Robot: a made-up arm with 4 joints.
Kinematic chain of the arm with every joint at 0, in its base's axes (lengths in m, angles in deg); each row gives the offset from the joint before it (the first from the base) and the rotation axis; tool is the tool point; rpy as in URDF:
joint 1: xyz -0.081 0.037 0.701 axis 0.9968 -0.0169 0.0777
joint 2: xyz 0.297 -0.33 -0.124 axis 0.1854 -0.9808 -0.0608
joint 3: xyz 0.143 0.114 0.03 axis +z
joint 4: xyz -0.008 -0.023 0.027 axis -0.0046 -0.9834 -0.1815
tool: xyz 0.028 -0.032 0.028 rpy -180 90 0
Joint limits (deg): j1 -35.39..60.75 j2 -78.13..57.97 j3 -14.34..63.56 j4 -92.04..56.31
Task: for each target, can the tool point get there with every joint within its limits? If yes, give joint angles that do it. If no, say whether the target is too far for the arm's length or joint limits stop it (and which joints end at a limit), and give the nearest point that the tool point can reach.
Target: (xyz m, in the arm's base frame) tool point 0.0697 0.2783 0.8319
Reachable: no: joint limits stop it (at a limit: joint 1, joint 2, joint 3) | nearest point 0.2563 -0.1237 0.9318 | short by 0.454 m
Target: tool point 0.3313 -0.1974 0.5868
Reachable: yes | joints 40.08 36.68 35.33 6.42
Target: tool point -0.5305 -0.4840 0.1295
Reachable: no: too far | nearest point 0.2542 -0.2585 0.4330 | short by 0.871 m
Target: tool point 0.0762 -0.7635 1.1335
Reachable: no: too far | nearest point 0.2103 -0.2391 0.8665 | short by 0.604 m
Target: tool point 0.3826 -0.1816 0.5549
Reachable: yes | joints 19.99 -11.41 -4.53 20.62
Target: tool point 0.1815 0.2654 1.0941
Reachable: no: joint limits stop it (at a limit: joint 1, joint 2, joint 3) | nearest point 0.2509 -0.1257 0.9359 | short by 0.428 m
